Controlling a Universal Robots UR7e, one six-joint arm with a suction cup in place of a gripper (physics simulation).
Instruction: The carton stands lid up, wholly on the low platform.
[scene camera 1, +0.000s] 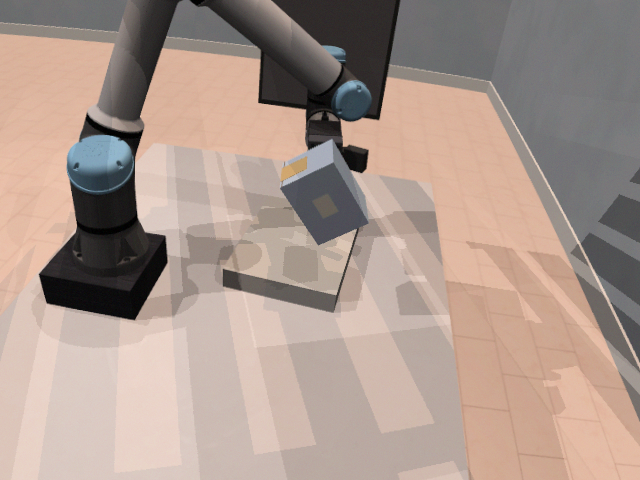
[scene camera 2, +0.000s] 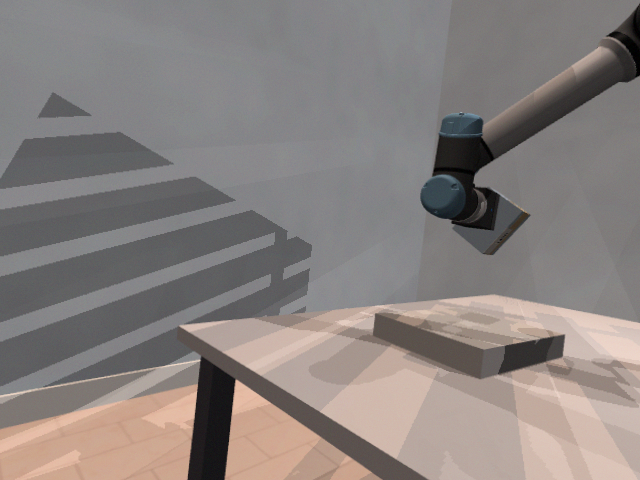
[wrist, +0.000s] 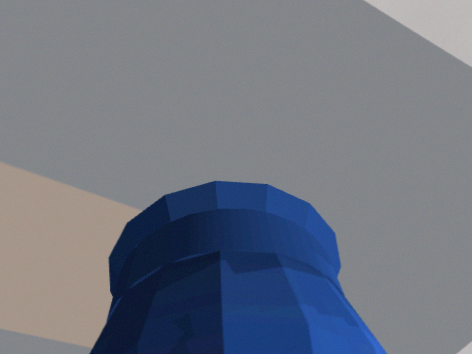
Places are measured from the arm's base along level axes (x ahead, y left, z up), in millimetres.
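Where they show: end effector, tool point: (wrist: 220, 227); arm's base, origin of the base link: (scene camera 1: 112, 253).
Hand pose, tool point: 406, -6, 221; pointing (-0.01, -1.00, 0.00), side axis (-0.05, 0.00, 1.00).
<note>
Each offset is from my tool point to the top centre of the thing, as dx, dy, dz. Level surfaces: height alone.
The carton @(+2, -32, +64) (scene camera 1: 336, 180) (scene camera 2: 505, 221) (wrist: 240, 110) is blue-grey with tan patches and hangs tilted in the air, one corner lowest in both scene views. My gripper (wrist: 225, 225), a blue suction cup, is on a carton face that bears a tan strip at the left in the wrist view; the carton hides the cup in scene camera 1. The wrist is turned to the side, behind the carton in that view. The low platform @(-28, +148, -247) (scene camera 1: 268, 258) (scene camera 2: 429, 342) is a flat grey slab below the carton, with a gap between them. Which face is the lid I cannot tell.
The arm's dark base block (scene camera 1: 93, 299) stands left of the platform on the table @(dz -295) (scene camera 1: 361, 382) (scene camera 2: 320, 403). A dark upright panel (scene camera 1: 369, 31) stands behind the table. A small black block (scene camera 1: 356, 158) sticks out beside the wrist.
</note>
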